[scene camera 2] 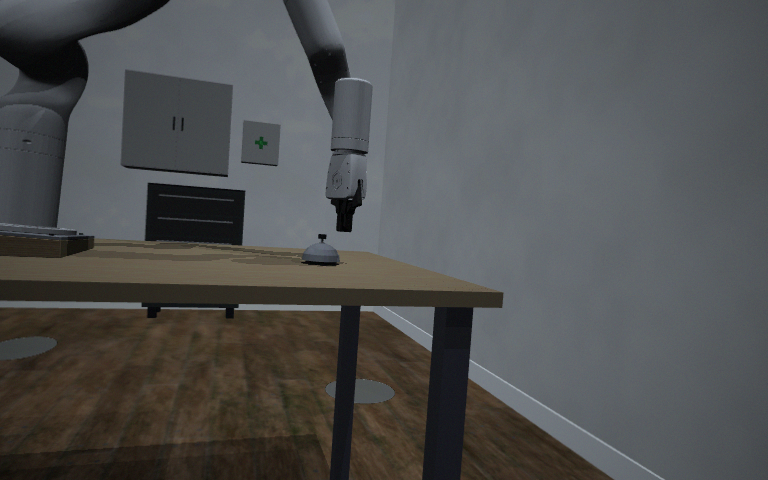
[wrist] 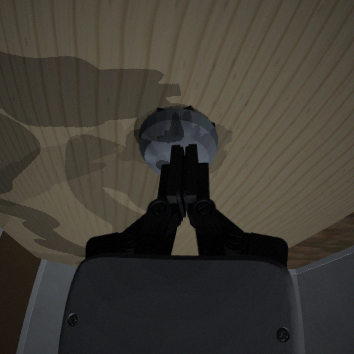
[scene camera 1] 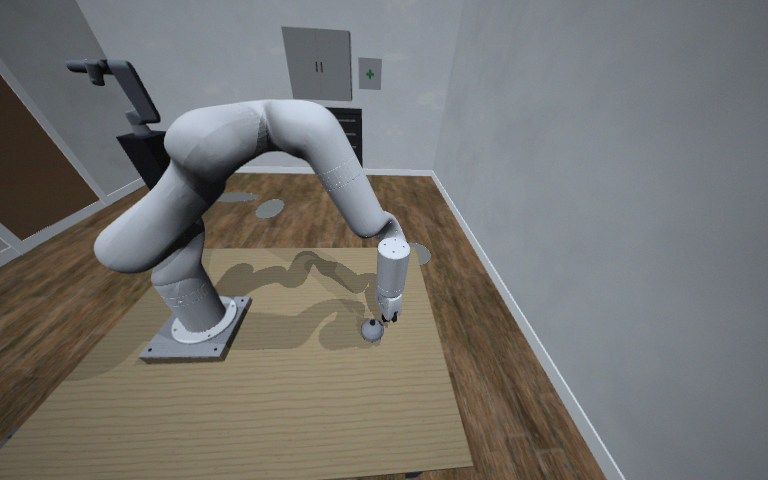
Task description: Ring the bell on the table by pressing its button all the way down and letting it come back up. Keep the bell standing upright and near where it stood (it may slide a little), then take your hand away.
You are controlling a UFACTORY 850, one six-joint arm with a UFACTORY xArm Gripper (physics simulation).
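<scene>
The grey domed bell [scene camera 1: 372, 332] [scene camera 2: 321, 254] [wrist: 178, 131] stands upright on the table [scene camera 1: 254, 396] [scene camera 2: 226, 285] [wrist: 270, 75]. Its small black button [scene camera 1: 372, 322] [scene camera 2: 322, 236] stands up on a thin stem above the dome in scene camera 2; in the wrist view the fingers hide it. My gripper [scene camera 1: 390, 318] [scene camera 2: 343, 230] [wrist: 186, 158] is shut and empty and points down. In scene camera 2 its tips are a little above the button's height and to the right of it, apart from the bell. In the wrist view the tips overlap the near part of the dome.
The arm's base plate [scene camera 1: 148, 352] is fixed on the table to the left of the bell. The table's right edge lies to the right of the bell and gripper. A wall [scene camera 1: 623, 169] [scene camera 2: 566, 169] stands beyond that edge. Arm shadows fall across the table around the bell.
</scene>
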